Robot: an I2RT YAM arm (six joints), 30 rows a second.
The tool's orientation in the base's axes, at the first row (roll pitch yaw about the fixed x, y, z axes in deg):
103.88 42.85 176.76
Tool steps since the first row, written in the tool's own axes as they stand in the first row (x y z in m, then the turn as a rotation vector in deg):
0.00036 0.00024 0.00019 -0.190 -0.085 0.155
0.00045 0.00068 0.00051 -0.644 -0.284 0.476
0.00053 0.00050 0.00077 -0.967 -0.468 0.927
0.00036 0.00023 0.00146 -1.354 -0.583 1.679
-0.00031 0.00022 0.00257 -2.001 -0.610 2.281
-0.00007 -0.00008 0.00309 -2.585 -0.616 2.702
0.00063 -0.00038 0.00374 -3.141 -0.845 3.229
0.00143 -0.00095 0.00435 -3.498 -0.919 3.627
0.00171 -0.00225 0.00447 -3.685 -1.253 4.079
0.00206 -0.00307 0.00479 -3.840 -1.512 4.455
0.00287 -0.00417 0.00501 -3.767 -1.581 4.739
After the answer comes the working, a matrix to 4 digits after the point.
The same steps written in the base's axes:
-0.00038 0.00026 -0.00011 0.228 0.117 0.041
-0.00066 0.00070 0.00009 0.758 0.352 0.152
-0.00054 0.00090 -0.00014 1.212 0.720 0.162
-0.00009 0.00148 -0.00034 1.733 1.394 0.211
0.00064 0.00252 -0.00008 2.355 1.938 0.526
0.00078 0.00294 -0.00055 2.878 2.316 0.844
0.00060 0.00351 -0.00136 3.548 2.736 0.967
0.00051 0.00397 -0.00241 3.944 3.083 1.087
0.00117 0.00374 -0.00355 4.394 3.416 0.897
0.00152 0.00383 -0.00443 4.757 3.699 0.752
0.00168 0.00377 -0.00580 4.810 3.956 0.603

The tool's axes in the first row as the columns of a matrix, in the base's axes (rounded; the answer above uses it unrounded):
-0.7320 -0.6456 0.2178
0.0414 0.2768 0.9600
-0.6801 0.7117 -0.1759

